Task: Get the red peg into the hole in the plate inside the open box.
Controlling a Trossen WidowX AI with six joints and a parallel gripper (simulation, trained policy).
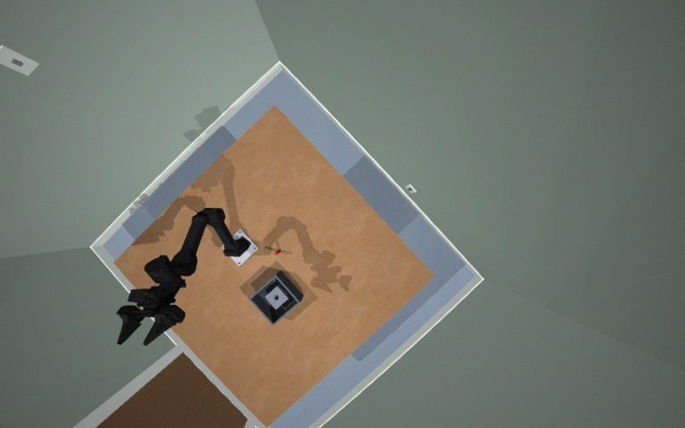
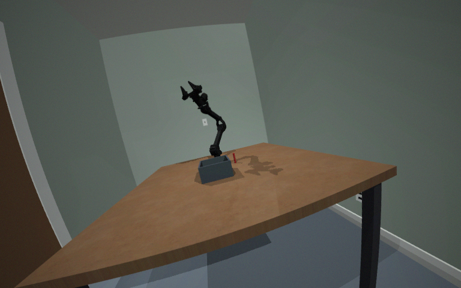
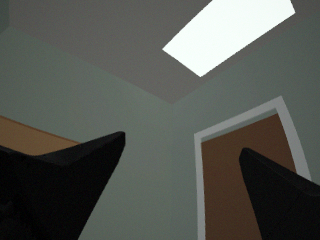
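My gripper tip is now 80 mm short of the red peg, 240 mm to the right of it and 630 mm above it. Round my gripper tip: grey plate 220 mm ahead, 50 mm to the left, 630 mm below; dark grey box 220 mm ahead, 50 mm to the left, 650 mm below.
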